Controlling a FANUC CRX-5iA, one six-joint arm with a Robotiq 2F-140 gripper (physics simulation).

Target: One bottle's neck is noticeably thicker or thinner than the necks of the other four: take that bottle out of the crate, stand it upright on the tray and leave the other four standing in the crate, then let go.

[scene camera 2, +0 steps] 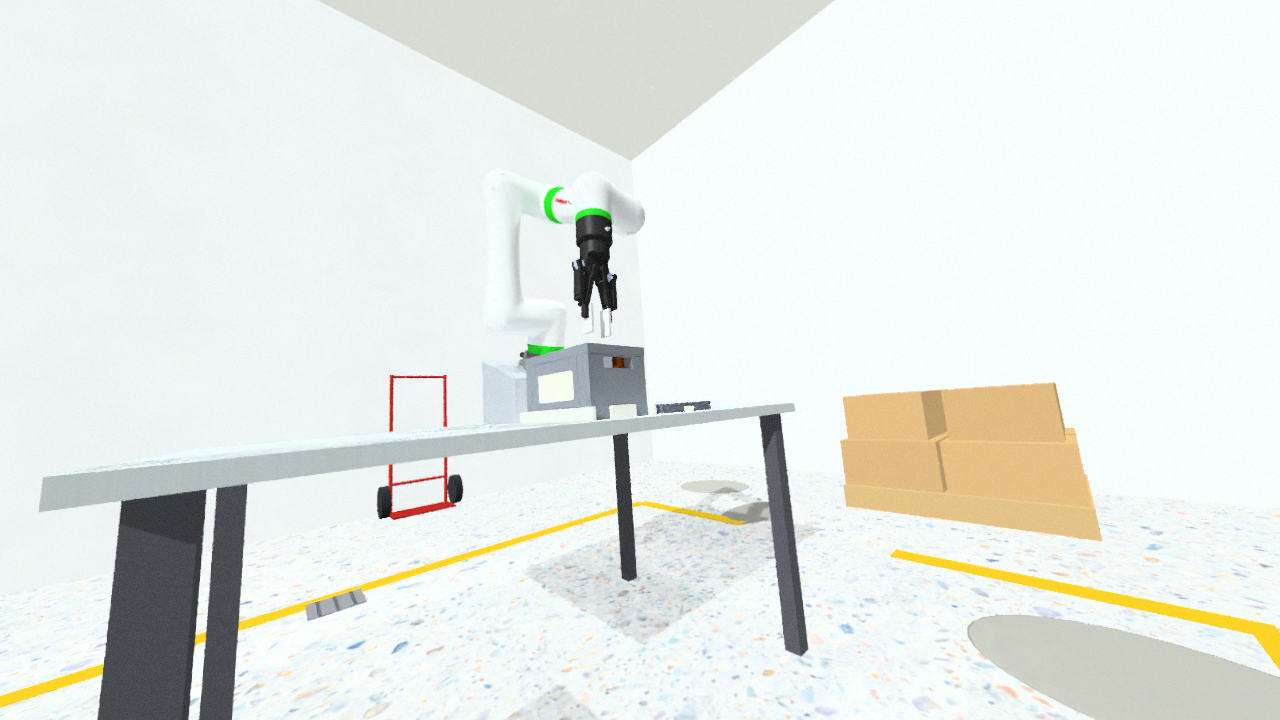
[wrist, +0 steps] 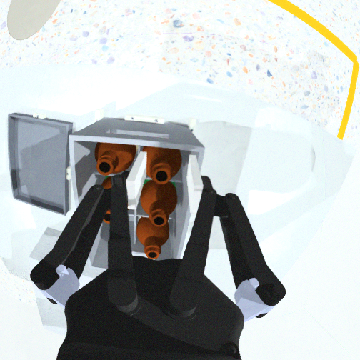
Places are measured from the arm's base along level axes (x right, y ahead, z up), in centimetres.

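Pixels of known places: gripper, fingertip midpoint: (scene camera 2: 597, 334).
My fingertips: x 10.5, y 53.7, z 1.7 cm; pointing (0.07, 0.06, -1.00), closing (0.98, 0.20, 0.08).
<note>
Ahead of a thing's pixels: the offset from my fingertips to its top centre. "*": to the spot under its first point.
The grey crate {dx -2.7, dy -12.1, dz -2.5 cm} (scene camera 2: 617, 386) (wrist: 182, 136) stands on the table with brown bottles in its compartments. In the wrist view, three bottles (wrist: 167, 156) (wrist: 159, 194) (wrist: 151, 229) form the right column. Another bottle (wrist: 119, 154) is at the upper left, and a fifth bottle (wrist: 107, 217) is mostly hidden behind the left finger. I cannot tell clearly which neck differs. My gripper (scene camera 2: 597, 327) (wrist: 166, 164) is partly open and empty, above the crate; in the wrist view its white fingertips flank the right column near the upper bottle's neck. The shallow dark grey tray {* dx -28.4, dy -2.3, dz -18.9 cm} (scene camera 2: 682, 407) (wrist: 40, 165) lies beside the crate, bare.
The table (scene camera 2: 429, 444) carries the crate and tray. White blocks (scene camera 2: 556, 415) (scene camera 2: 622, 411) sit at the crate's foot. The crate's walls and dividers surround the bottles. A red hand truck (scene camera 2: 418, 377) and stacked cardboard boxes (scene camera 2: 1002, 411) stand on the floor away from the table.
</note>
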